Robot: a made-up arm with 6 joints. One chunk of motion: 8 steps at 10 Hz.
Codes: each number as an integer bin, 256 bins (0 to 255) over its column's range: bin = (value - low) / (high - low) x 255, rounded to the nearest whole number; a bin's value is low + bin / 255 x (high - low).
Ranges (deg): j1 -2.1..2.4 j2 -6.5..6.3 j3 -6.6..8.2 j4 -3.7..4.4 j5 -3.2..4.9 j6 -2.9..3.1
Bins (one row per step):
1: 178 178 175 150 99 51
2: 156 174 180 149 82 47
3: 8 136 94 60 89 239
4: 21 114 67 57 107 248
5: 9 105 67 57 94 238
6: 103 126 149 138 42 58
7: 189 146 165 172 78 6
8: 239 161 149 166 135 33
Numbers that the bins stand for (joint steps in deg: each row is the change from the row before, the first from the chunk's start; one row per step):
1: 1.041 2.435 3.557 1.065 -0.055 -1.700
2: 0.653 2.234 3.847 1.033 -0.595 -1.794
3: -1.959 0.327 -1.144 -1.794 -0.373 2.724
4: -1.729 -0.778 -2.711 -1.889 0.199 2.935
5: -1.941 -1.229 -2.711 -1.889 -0.214 2.700
6: -0.282 -0.175 2.048 0.684 -1.866 -1.535
7: 1.235 0.829 2.976 1.764 -0.722 -2.759
8: 2.118 1.582 2.048 1.573 1.088 -2.124

